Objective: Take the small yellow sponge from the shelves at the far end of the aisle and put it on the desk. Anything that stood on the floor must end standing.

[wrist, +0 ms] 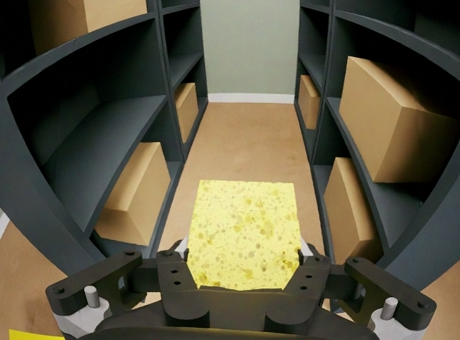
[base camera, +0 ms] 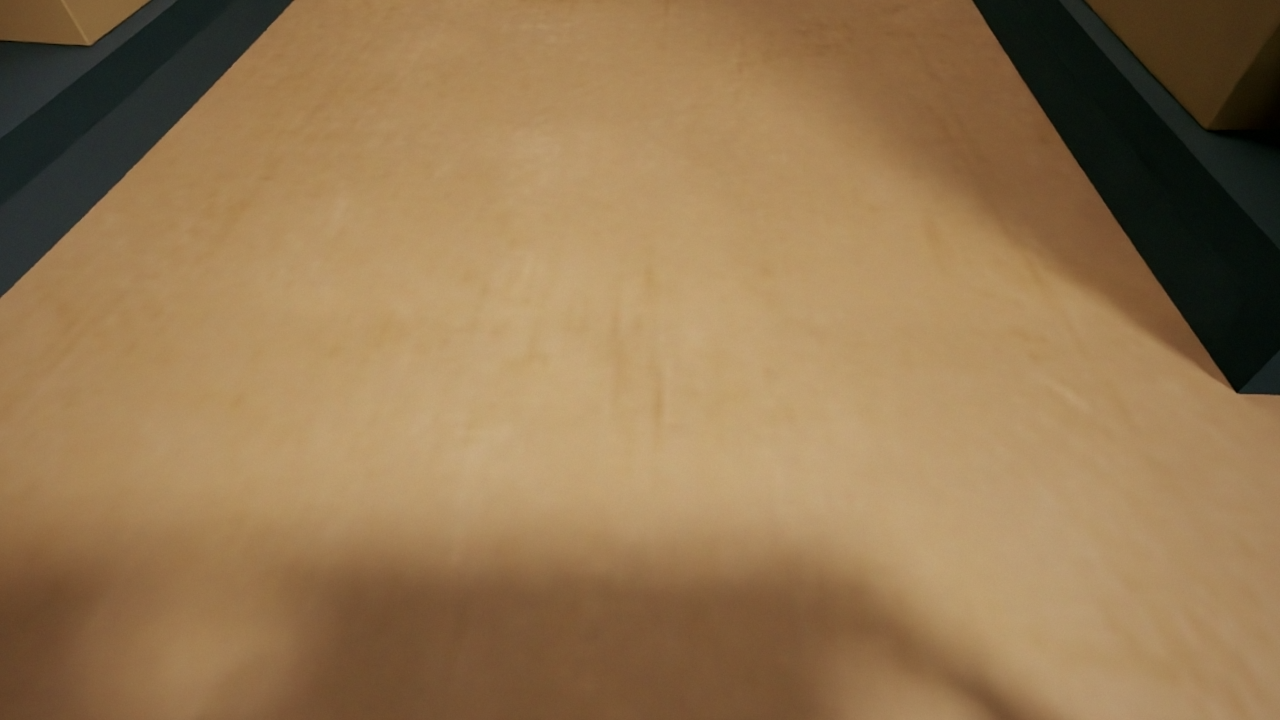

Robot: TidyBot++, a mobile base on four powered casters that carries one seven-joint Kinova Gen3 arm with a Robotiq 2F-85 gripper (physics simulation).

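Frame: origin at the arm's base, x ahead, y left, z up, level; centimetres.
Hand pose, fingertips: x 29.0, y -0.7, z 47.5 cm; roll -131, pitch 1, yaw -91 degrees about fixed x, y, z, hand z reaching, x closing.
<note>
After its pixels a point has its place.
The yellow sponge [wrist: 245,232] is held between the two fingers in the wrist view, with its large speckled face toward the camera. My gripper [wrist: 244,249] is shut on the sponge, one finger at its left side and one at its right. The shelves [wrist: 162,75] stand on the left of the aisle, and more shelves [wrist: 329,60] stand on its right. The desk does not show in either view.
Cardboard boxes [wrist: 135,192] [wrist: 400,120] sit on the shelves on both sides. A pale green wall [wrist: 250,45] closes the far end of the aisle. A yellow patch [wrist: 35,335] shows at the bottom left. In the base camera, dark shelf bases [base camera: 1154,205] {x 56.0, y -37.5, z -36.4 cm} border the floor [base camera: 626,313] {x 47.9, y 1.0, z -39.6 cm}.
</note>
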